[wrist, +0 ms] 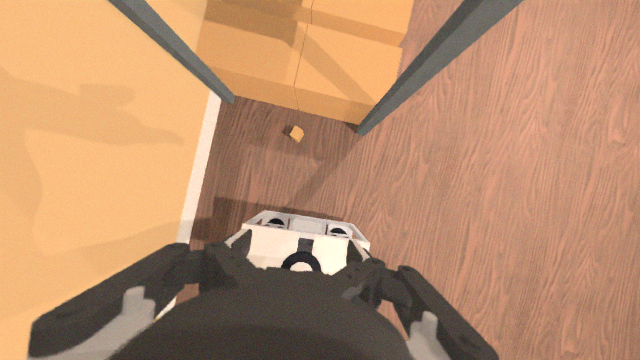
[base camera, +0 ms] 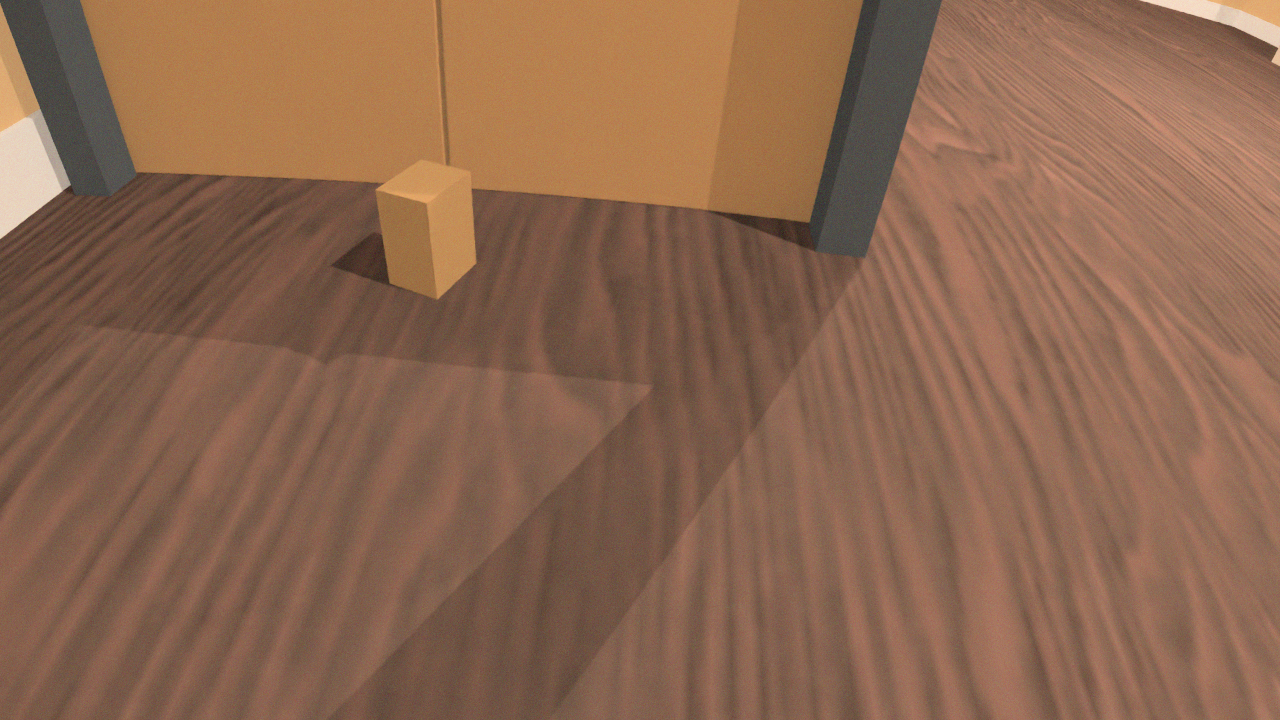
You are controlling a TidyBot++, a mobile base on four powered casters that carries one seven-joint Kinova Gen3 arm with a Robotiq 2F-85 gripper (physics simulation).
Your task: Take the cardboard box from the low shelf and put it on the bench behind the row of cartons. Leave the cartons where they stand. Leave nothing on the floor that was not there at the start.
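Frame: origin at the arm's base, x ahead, y left, z up, level; metres.
Seen in the pictures: gripper, fingertip midpoint: [wrist: 299, 245].
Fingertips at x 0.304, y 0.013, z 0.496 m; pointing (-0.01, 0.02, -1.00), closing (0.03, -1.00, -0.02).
Offsets run from my fingertips to a thing's top centre. "spot": to the spot under its first point.
A small cardboard box {dx +0.300, dy +0.134, dz -0.802 m} [base camera: 429, 232] [wrist: 297, 134] stands upright on the wood floor, a little in front of large cardboard boxes [base camera: 268, 89] [wrist: 350, 70] between two dark grey legs. The frames do not show whether it is the box the task names. My gripper [wrist: 299, 245] is open and empty. It hangs high above my own base, well short of the small box, with its fingers at the bottom of the wrist view. The bench top, the row of cartons on it and the low shelf do not show in these views.
The left leg [base camera: 71, 98] [wrist: 172, 50] stands close to the wall [wrist: 100, 200] and its white baseboard {spot: dx +0.004, dy +0.644, dz -0.852 m} [wrist: 200, 170]. The right leg [base camera: 877, 134] [wrist: 430, 65] stands at the other corner of the large boxes. My white base [wrist: 270, 245] is below the gripper. Wood floor stretches to the right.
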